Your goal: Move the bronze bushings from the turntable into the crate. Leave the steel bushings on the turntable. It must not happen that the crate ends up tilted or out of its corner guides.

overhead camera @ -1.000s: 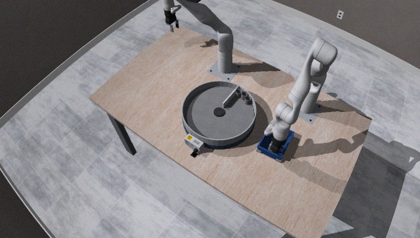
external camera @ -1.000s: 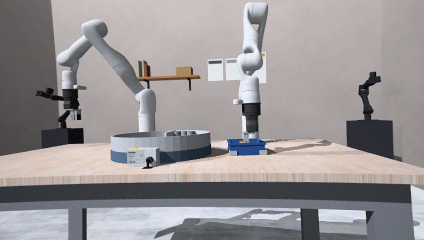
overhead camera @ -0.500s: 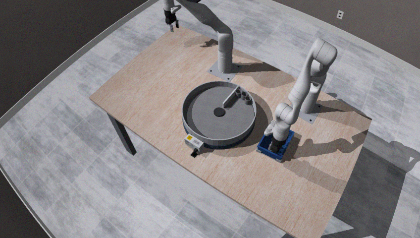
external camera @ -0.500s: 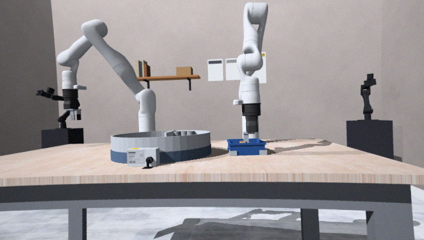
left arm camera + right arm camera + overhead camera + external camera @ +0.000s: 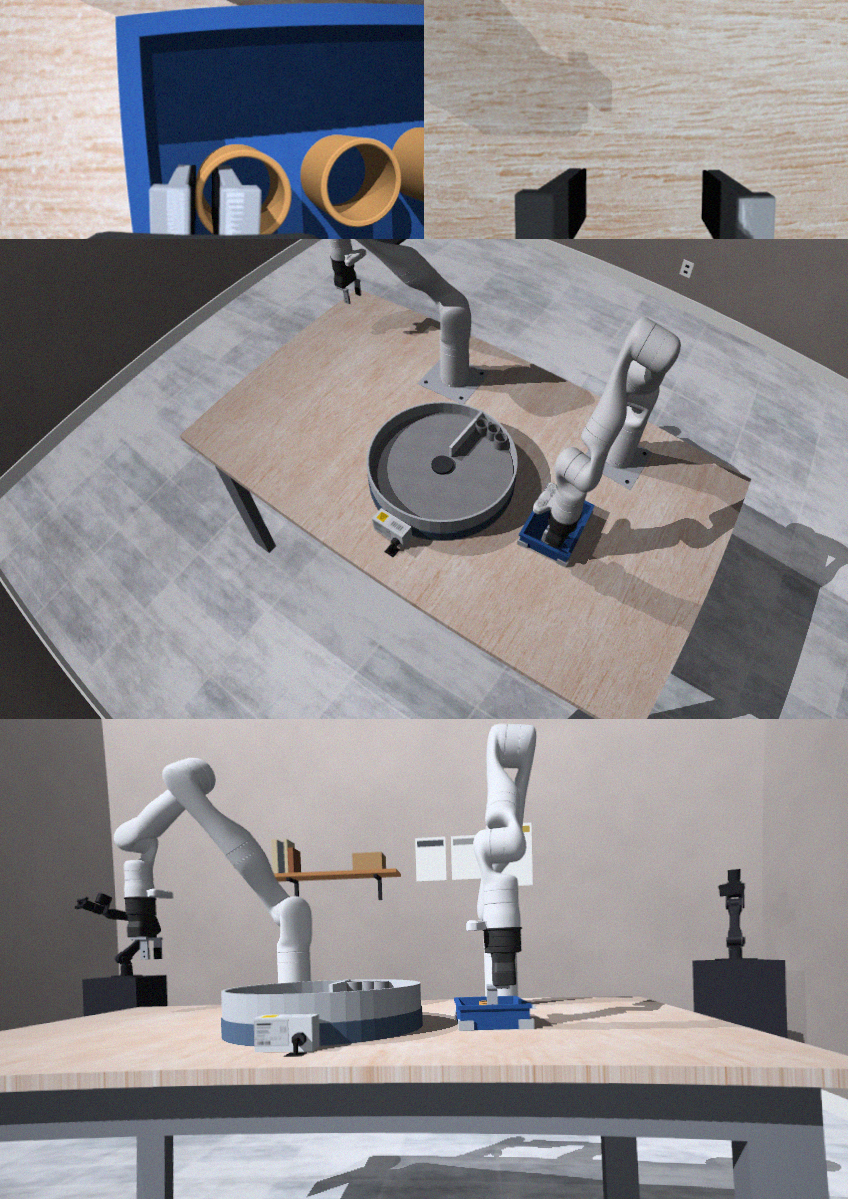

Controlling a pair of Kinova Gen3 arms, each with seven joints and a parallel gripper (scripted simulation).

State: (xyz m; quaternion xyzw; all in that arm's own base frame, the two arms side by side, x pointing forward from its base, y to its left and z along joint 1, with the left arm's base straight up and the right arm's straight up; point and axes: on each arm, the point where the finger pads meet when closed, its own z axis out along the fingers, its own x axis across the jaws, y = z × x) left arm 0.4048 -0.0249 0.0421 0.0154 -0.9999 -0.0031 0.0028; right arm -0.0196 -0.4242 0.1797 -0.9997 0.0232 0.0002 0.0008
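My left hand is 7 cm past the blue crate and 2 cm above it. Round my left hand: turntable 4 cm behind, 36 cm to the right, 1 cm above.
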